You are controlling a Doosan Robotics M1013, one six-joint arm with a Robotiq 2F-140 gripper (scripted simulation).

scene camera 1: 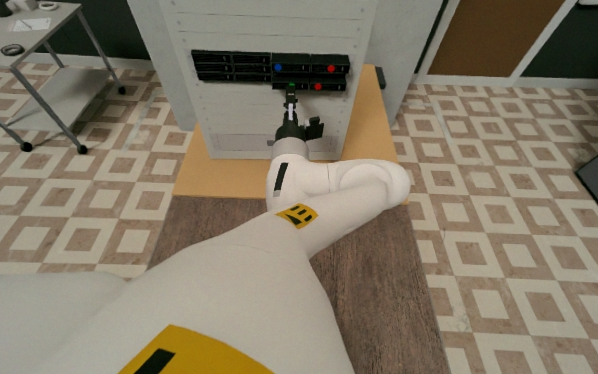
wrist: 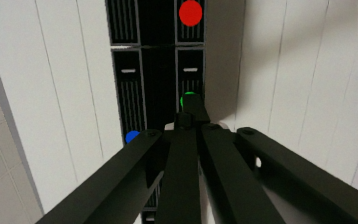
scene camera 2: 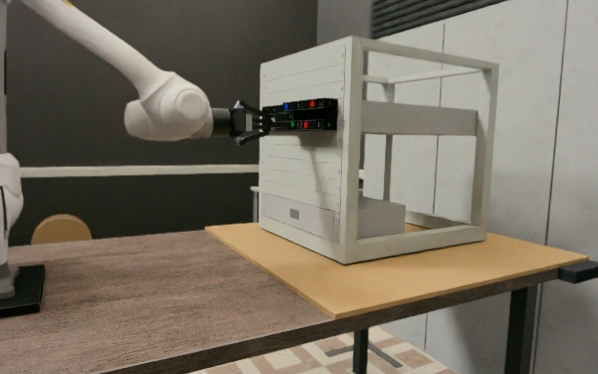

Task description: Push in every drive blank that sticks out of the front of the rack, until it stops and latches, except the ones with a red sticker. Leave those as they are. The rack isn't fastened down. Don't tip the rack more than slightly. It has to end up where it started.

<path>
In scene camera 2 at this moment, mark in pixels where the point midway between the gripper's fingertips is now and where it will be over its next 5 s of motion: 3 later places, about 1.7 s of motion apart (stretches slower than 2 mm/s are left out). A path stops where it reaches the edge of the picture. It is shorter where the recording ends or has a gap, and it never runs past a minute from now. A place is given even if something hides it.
My gripper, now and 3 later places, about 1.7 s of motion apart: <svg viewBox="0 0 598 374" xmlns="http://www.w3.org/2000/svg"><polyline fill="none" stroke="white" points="289,125 298,125 301,125 277,119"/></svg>
</path>
